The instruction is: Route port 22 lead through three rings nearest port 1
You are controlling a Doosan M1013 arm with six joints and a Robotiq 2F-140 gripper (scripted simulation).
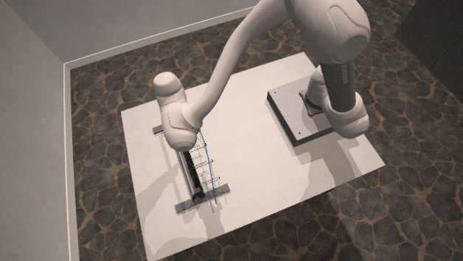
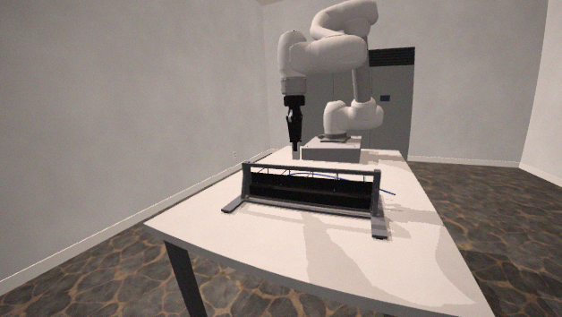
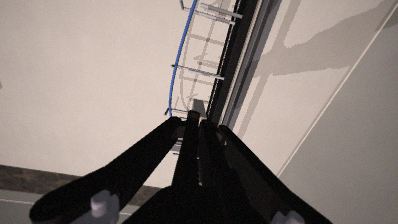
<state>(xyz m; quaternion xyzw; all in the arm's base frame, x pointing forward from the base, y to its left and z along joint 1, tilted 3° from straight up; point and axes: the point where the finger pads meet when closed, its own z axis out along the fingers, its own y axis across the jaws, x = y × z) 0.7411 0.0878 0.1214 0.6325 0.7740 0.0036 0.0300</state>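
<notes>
The rack is 11 cm below my hand, 6 cm to the left of it and 5 cm ahead of it.
</notes>
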